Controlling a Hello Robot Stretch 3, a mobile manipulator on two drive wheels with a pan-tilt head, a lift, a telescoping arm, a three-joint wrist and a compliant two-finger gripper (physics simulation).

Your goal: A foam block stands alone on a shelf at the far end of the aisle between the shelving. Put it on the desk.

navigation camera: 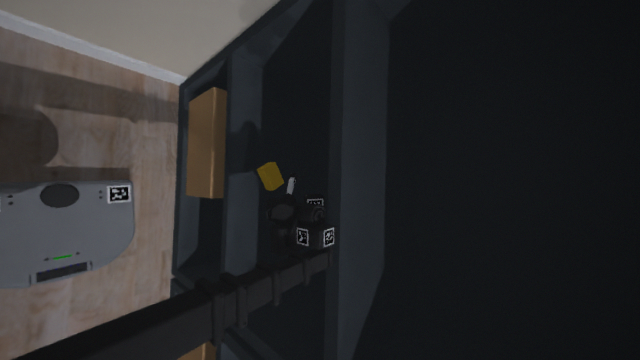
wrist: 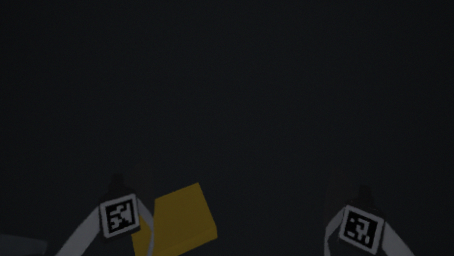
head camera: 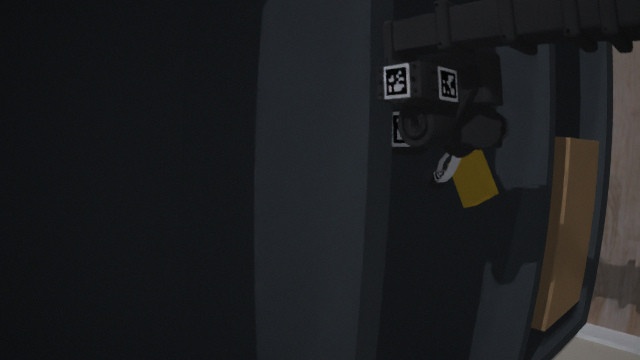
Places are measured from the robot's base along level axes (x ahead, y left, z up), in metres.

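Pixels of known places: robot's base, origin of the base link: (navigation camera: pixel 60 194).
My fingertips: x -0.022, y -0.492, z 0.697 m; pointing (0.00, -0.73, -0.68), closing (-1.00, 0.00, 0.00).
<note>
For each thing: its top centre in the pictures, then the offset to it from my fingertips. Level surfaces: height alone.
- yellow block, middle of its top: (head camera: pixel 467 179) (navigation camera: pixel 274 176) dx +0.075, dy -0.010, dz -0.118 m
- long brown box, middle of its top: (head camera: pixel 508 229) (navigation camera: pixel 245 147) dx +0.204, dy -0.032, dz -0.350 m
- higher shelf board, its level: dz +0.294 m
The foam block is a yellow block (head camera: pixel 475 180) (navigation camera: pixel 270 176) (wrist: pixel 187 217) on a dark, shadowed shelf (head camera: pixel 505 320) (navigation camera: pixel 242 225). My gripper (wrist: pixel 238 182) is open, with its two fingers wide apart and no thing held between them. In the wrist view the block is at the lower left, and the left finger overlaps its left part, while the right finger is well to the right of it. In the head and navigation views one light finger shows right beside the block; the other finger is hidden. The desk does not show in these views.
A long brown box (head camera: pixel 575 225) (navigation camera: pixel 207 145) lies on the lower shelf. Part of another brown box (navigation camera: pixel 200 352) shows below my arm (navigation camera: pixel 150 320). A higher shelf board (head camera: pixel 310 150) (navigation camera: pixel 365 150) runs alongside. A pale wall (navigation camera: pixel 150 30) stands at the shelving's end.
</note>
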